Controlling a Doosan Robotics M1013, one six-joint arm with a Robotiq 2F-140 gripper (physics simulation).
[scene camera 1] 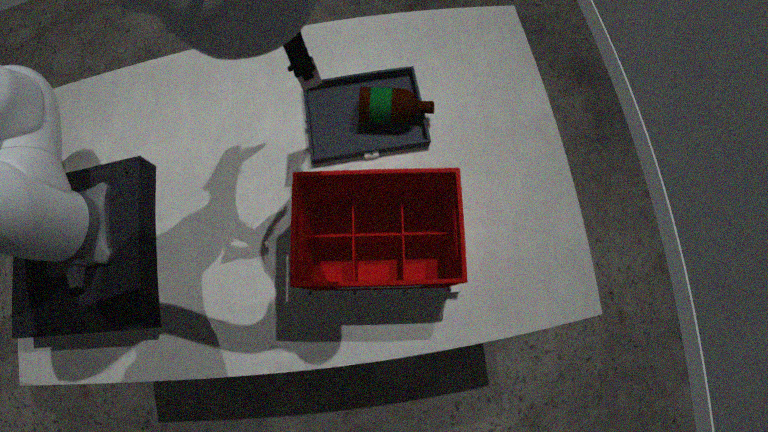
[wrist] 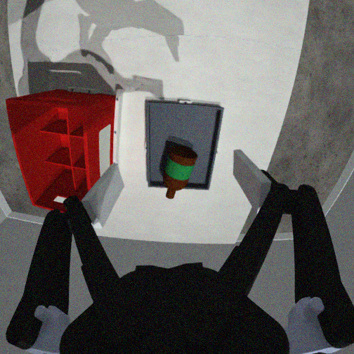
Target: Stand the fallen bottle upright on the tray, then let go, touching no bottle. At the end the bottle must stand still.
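Pixels of known places: arm's base, origin of its link: (scene camera 1: 79, 230).
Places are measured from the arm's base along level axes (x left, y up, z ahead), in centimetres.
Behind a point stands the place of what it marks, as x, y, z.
The brown bottle (scene camera 1: 382, 107) @[9.5, 0.2, 71.2] (wrist: 180, 169) with a green label lies on its side on the grey tray (scene camera 1: 332, 126) @[11.1, -6.5, 60.4] (wrist: 157, 122). In the scene view its base faces left and its neck reaches over the tray's right rim; in the wrist view the neck points down the view. My gripper (wrist: 175, 168) is open and empty, its fingers wide apart on either side of the bottle in the wrist view and apart from it. In the scene view one finger shows near the tray's upper left corner; the rest of the gripper is hidden or out of frame.
A red crate (scene camera 1: 378, 170) @[-7.2, 10.6, 66.7] (wrist: 22, 145) with compartments stands beside the tray, below it in the scene view and left of it in the wrist view. The white table (scene camera 1: 515, 214) @[-16.9, -7.0, 93.7] (wrist: 240, 75) carries both. A dark base block (scene camera 1: 145, 214) @[0.5, -2.7, 16.3] stands at the left, under the white arm.
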